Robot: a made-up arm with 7 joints. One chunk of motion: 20 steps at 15 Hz.
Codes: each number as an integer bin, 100 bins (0 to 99) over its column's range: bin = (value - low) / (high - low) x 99, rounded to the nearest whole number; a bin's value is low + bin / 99 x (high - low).
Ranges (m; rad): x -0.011..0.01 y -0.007..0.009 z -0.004..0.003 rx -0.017..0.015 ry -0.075..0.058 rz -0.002..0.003
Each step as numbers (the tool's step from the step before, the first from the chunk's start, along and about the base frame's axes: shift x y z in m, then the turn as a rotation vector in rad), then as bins.
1 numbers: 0.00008 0.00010 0.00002 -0.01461 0.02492 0.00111
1 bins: 52 44 57 7 74 62
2 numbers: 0.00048 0.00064 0.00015 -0.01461 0.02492 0.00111
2 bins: 54 47 59 7 74 62
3 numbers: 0.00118 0.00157 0.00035 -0.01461 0.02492 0.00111
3 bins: 57 53 62 7 74 62
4 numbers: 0.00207 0.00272 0.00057 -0.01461 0.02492 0.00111
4 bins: 62 60 65 7 74 62
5 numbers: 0.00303 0.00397 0.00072 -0.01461 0.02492 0.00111
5 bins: 66 68 67 7 74 62
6 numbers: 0.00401 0.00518 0.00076 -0.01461 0.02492 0.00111
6 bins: 71 75 67 7 74 62
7 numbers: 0.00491 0.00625 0.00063 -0.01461 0.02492 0.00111
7 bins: 75 82 65 7 74 62
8 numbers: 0.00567 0.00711 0.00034 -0.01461 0.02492 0.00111
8 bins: 79 87 61 7 74 62
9 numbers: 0.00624 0.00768 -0.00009 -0.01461 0.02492 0.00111
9 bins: 81 91 55 7 74 62
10 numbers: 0.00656 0.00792 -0.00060 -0.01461 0.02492 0.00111
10 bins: 83 92 48 7 74 62
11 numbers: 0.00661 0.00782 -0.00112 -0.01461 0.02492 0.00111
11 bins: 83 92 41 7 74 62
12 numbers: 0.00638 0.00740 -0.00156 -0.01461 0.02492 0.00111
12 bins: 82 89 35 7 74 62
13 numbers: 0.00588 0.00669 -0.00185 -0.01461 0.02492 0.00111
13 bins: 80 85 30 7 74 62
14 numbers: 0.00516 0.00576 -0.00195 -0.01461 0.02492 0.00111
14 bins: 76 79 29 7 74 62
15 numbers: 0.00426 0.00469 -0.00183 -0.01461 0.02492 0.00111
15 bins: 72 72 31 7 74 62
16 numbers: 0.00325 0.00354 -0.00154 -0.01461 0.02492 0.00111
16 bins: 67 65 35 7 74 62
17 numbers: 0.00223 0.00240 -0.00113 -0.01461 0.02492 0.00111
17 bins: 62 58 41 7 74 62
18 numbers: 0.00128 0.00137 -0.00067 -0.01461 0.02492 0.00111
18 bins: 58 52 47 7 74 62
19 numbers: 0.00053 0.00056 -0.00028 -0.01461 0.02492 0.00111
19 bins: 54 47 53 7 74 62
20 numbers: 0.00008 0.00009 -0.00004 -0.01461 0.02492 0.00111
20 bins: 52 44 56 7 74 62
